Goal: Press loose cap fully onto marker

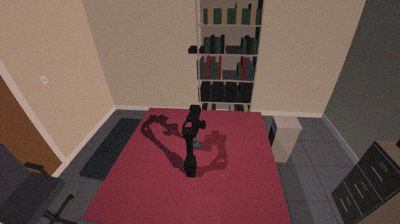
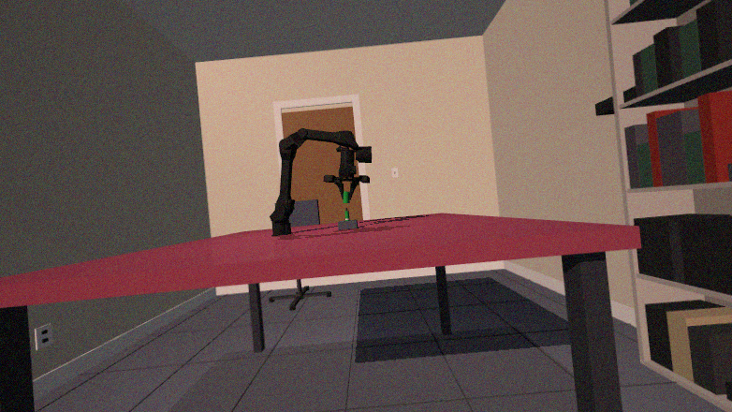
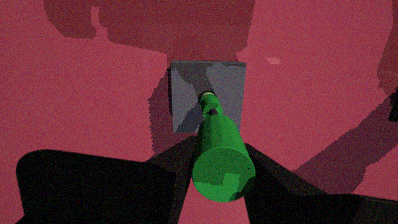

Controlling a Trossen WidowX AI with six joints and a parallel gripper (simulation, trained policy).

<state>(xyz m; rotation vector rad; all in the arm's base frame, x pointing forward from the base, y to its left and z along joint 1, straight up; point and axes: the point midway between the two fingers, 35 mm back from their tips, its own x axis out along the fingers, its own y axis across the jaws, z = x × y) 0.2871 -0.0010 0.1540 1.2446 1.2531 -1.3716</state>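
Now: gripper tip 10 mm to the left of the grey holder block and 100 mm above it. From my gripper tip the other things lie so: green cap: 10 mm above.
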